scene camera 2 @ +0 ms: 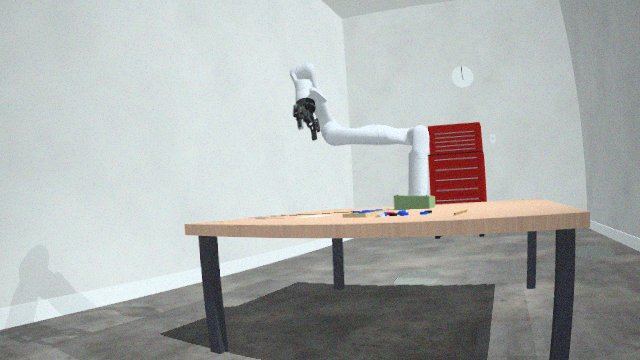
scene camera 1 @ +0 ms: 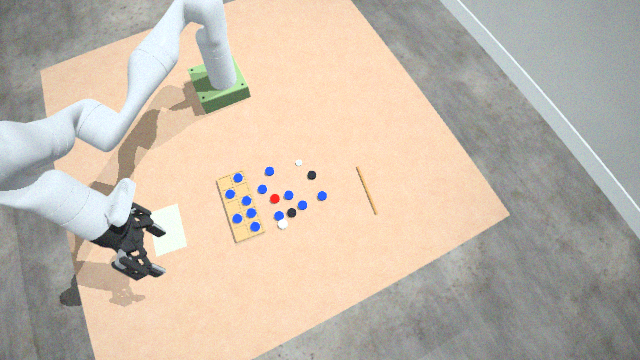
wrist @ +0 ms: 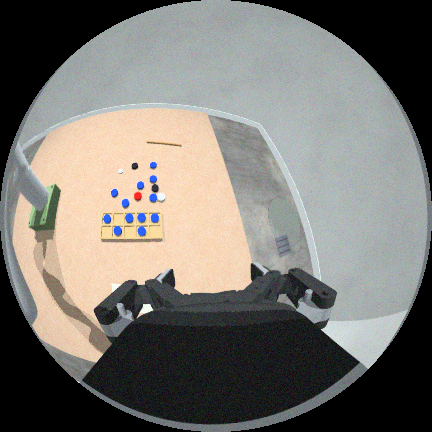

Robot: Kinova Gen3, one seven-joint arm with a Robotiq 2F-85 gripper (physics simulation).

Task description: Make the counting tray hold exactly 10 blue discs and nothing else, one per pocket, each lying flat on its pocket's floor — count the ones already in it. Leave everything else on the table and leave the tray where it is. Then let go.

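The tan counting tray (scene camera 1: 233,206) (scene camera 2: 354,215) (wrist: 130,239) has two rows of pockets. In the wrist view, its far row holds blue discs except in the second pocket from the left; its near row holds blue discs in the second and fourth pockets, with the left, middle and right pockets empty. These discs look flat. Several loose blue discs lie beyond the tray, among them one (scene camera 1: 269,171) (wrist: 114,193) at the left and one (scene camera 1: 279,215) (wrist: 153,198) close against a white disc (scene camera 1: 282,224) (wrist: 161,197). My gripper (scene camera 1: 159,250) (scene camera 2: 307,132) (wrist: 212,274) is open and empty, high above the table, away from the tray.
A red disc (scene camera 1: 274,198) (wrist: 138,196), two black discs (scene camera 1: 312,175) (scene camera 1: 291,212) and a small white disc (scene camera 1: 298,162) lie among the loose blue ones. A wooden stick (scene camera 1: 366,190) (wrist: 164,144) lies beyond them. A pale sheet (scene camera 1: 170,230) lies near the gripper's side.
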